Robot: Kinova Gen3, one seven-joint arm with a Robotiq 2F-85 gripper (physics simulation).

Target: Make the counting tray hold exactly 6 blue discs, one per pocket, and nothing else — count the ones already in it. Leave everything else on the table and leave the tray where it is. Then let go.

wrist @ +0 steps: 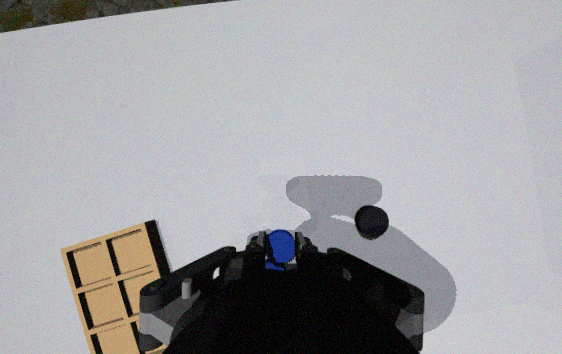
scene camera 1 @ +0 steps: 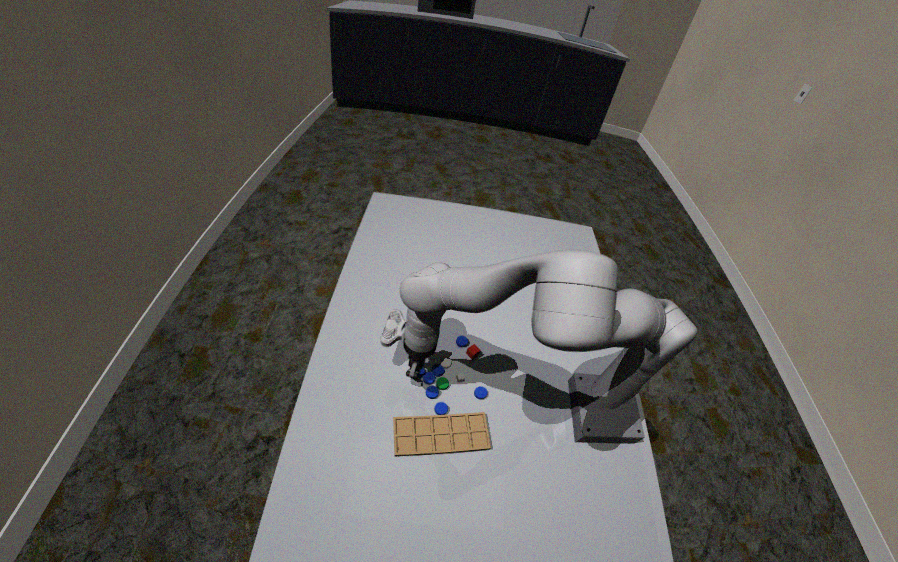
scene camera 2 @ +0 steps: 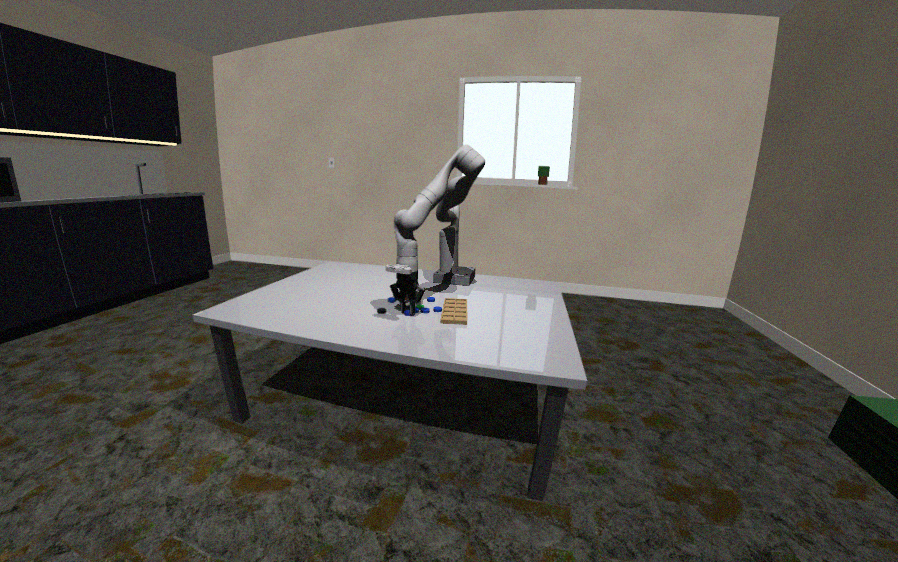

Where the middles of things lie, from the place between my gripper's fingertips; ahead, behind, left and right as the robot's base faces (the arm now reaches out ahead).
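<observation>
The black disc (wrist: 373, 221) is 10 cm to the right of my hand. As for the wooden counting tray (scene camera 1: 438, 434), it sits 7 cm behind my hand and 16 cm to the left of it.
</observation>
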